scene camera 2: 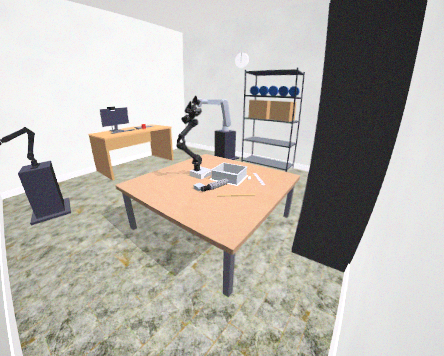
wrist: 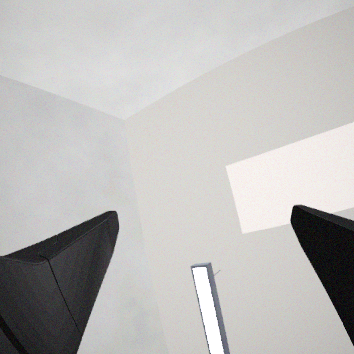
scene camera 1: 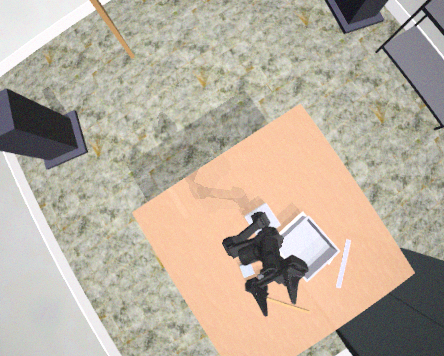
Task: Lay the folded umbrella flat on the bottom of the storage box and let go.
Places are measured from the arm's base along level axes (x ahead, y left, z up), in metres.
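Pixels of known places: gripper, fingertip midpoint: (scene camera 2: 193,98) (wrist: 206,217) (scene camera 1: 279,310); arm's base at its link origin: (scene camera 2: 197,169) (scene camera 1: 257,218).
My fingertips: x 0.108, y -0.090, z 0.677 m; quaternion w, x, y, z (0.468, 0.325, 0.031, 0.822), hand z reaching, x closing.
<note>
Ahead of a thing's pixels: the offset from my fingertips to its middle. "pt": to the spot under its first point. Level surfaces: height alone.
The folded umbrella @(0.234 m ahead, 0.034 m left, 0.706 m down) (scene camera 2: 218,184) lies on the table @(0.734 m down) (scene camera 1: 195,250) (scene camera 2: 165,197) beside the storage box @(0.147 m ahead, 0.290 m left, 0.685 m down) (scene camera 1: 322,236) (scene camera 2: 225,176) in scene camera 2, its patterned end close to the box wall; whether they touch is unclear. It has a dark middle and a pale block-like end. In scene camera 1 the pale end @(pt 0.157 m ahead, 0.082 m right, 0.699 m down) (scene camera 1: 246,270) shows and the arm hides most of the rest. The grey box is upright and open at the top. My gripper (scene camera 1: 280,309) (scene camera 2: 196,100) (wrist: 206,217) is wide open and empty, raised high above the table, fingers pointing up.
A white strip @(0.354 m ahead, 0.487 m left, 0.733 m down) (scene camera 1: 343,263) (scene camera 2: 258,179) lies beyond the box. A thin tan stick @(0.453 m ahead, 0.067 m left, 0.728 m down) (scene camera 1: 288,304) (scene camera 2: 236,195) lies nearer the front in scene camera 2. The arm's white base (scene camera 2: 199,173) stands next to the box. The wrist view shows walls, ceiling and a lamp (wrist: 208,310).
</note>
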